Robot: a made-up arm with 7 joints.
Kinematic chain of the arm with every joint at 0, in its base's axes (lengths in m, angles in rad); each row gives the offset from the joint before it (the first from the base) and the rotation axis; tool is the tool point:
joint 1: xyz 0 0 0.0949 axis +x
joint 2: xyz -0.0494 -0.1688 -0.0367 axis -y
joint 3: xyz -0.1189 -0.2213 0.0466 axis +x
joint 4: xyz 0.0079 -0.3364 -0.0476 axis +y
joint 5: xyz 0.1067 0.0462 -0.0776 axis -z
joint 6: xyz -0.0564 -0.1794 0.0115 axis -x
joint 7: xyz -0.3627 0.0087 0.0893 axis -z
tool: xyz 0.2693 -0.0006 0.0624
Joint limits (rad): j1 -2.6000..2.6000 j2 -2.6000..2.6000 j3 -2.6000..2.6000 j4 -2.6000..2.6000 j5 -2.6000..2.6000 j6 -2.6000..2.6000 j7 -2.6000..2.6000
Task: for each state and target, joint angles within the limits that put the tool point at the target. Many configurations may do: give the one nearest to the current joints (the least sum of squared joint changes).
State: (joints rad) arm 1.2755 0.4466 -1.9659 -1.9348 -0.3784 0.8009 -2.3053
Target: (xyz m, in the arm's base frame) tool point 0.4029 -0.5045 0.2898
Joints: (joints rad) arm 0.8877 -0.2535 -2.3187 -2.2954 -0.6012 1.0904 -2.3337
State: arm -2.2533 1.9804 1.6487 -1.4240 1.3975 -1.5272 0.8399
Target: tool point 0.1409 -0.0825 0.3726
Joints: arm -2.4076 1.6095 1.4079 -0.8316 1.4117 -1.1475 0.3470
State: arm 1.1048 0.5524 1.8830 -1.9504 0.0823 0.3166 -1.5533
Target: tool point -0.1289 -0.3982 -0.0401
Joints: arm 0.8699 0.4297 2.3386 -2.0634 0.7292 0.5240 -1.8638
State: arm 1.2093 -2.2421 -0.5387 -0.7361 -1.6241 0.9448 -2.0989
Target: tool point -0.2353 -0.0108 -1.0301
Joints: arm 1.5382 -2.1886 0.0073 -0.7506 -1.6110 1.1381 -1.6630
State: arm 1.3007 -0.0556 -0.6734 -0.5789 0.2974 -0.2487 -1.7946
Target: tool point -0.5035 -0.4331 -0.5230
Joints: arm 1.2743 -0.2858 -0.7359 -0.6869 -0.0623 -0.3541 -1.8227
